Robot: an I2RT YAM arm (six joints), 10 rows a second.
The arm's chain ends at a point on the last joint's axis. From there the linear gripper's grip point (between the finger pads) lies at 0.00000 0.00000 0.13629 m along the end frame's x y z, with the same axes.
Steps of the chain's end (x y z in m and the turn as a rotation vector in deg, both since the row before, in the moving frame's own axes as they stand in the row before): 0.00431, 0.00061, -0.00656, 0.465, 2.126, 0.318; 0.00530, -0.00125, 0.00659, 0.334, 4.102, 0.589; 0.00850, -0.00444, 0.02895, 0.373, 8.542, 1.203; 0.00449, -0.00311, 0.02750, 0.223, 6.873, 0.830; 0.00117, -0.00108, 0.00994, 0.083, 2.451, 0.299; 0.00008, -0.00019, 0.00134, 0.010, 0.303, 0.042; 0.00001, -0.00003, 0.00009, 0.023, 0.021, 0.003
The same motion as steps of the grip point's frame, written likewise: 0.00937, -0.00048, -0.00666, 0.465, 2.126, 0.318; 0.01505, -0.00199, 0.00624, 0.334, 4.102, 0.589; 0.02875, -0.00511, 0.02744, 0.373, 8.542, 1.203; 0.02080, -0.00352, 0.02652, 0.223, 6.873, 0.830; 0.00700, -0.00126, 0.00982, 0.083, 2.451, 0.299; 0.00080, -0.00021, 0.00134, 0.010, 0.303, 0.042; 0.00006, -0.00008, 0.00009, 0.023, 0.021, 0.003
